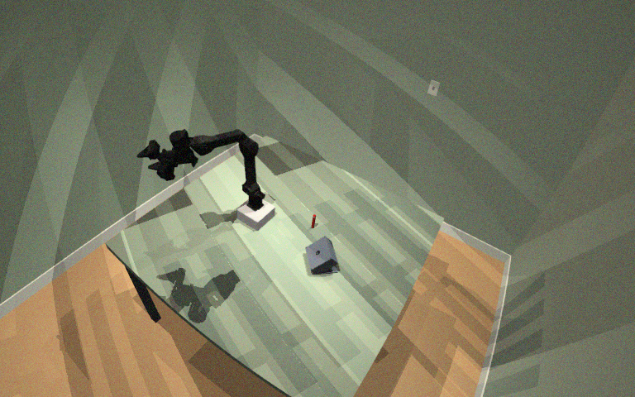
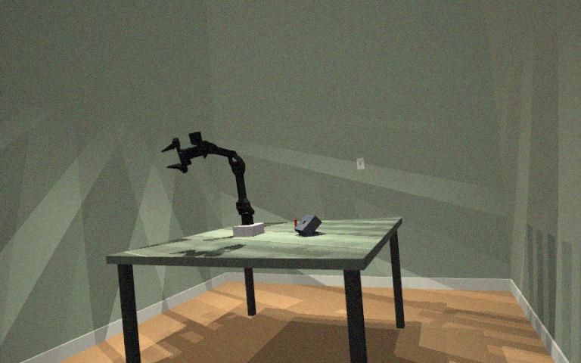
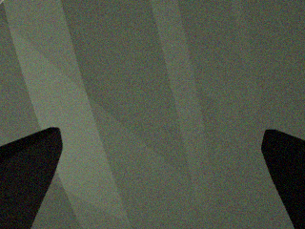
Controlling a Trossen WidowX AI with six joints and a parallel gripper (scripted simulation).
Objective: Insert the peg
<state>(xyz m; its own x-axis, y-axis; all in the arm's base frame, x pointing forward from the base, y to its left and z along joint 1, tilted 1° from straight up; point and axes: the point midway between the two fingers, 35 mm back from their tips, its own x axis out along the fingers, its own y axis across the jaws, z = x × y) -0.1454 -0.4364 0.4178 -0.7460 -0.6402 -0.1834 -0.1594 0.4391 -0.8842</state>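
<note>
Now: gripper tip 430 mm short of the red peg, 600 mm to the right of it and 410 mm above it. The rest, counted from my gripper tip: grey sloped panel: 590 mm ahead, 440 mm to the left, 420 mm below.
</note>
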